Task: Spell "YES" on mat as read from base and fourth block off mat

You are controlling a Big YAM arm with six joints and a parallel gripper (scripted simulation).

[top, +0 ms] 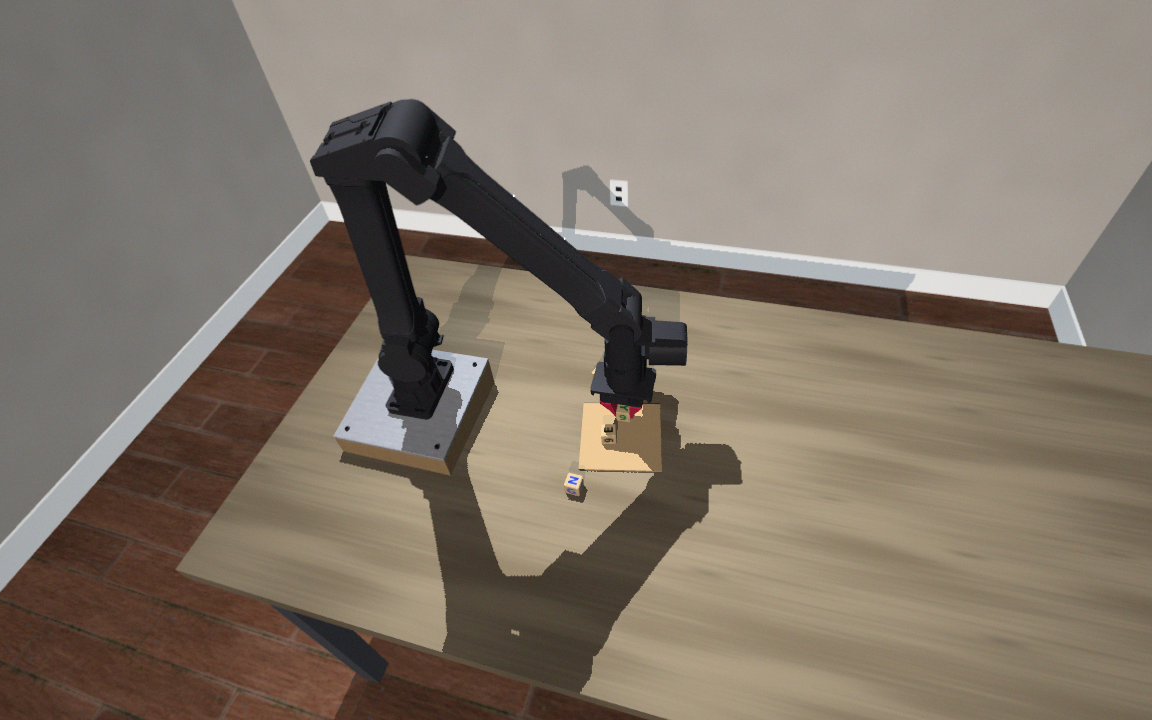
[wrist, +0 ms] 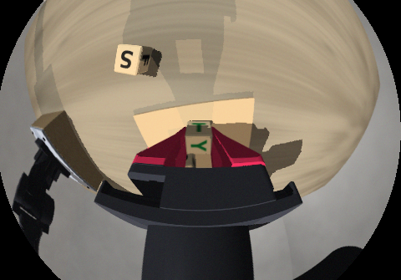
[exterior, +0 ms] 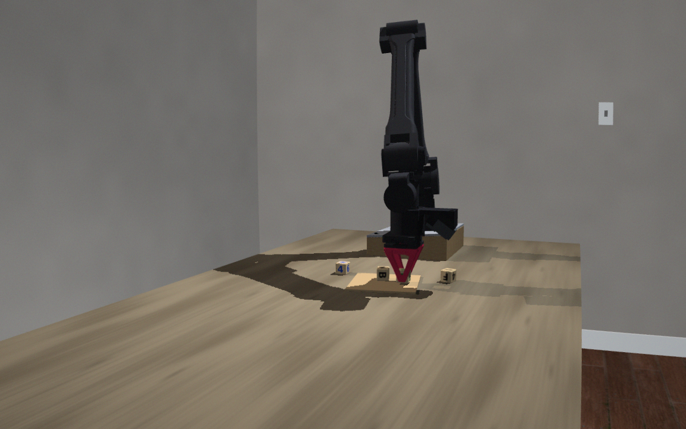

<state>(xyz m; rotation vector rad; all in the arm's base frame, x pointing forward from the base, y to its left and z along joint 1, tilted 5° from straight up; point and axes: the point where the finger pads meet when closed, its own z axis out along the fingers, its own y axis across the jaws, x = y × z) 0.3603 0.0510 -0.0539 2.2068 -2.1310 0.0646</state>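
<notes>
Right now the tan mat is 4 cm to the right of my hand and 2 cm below it.
</notes>
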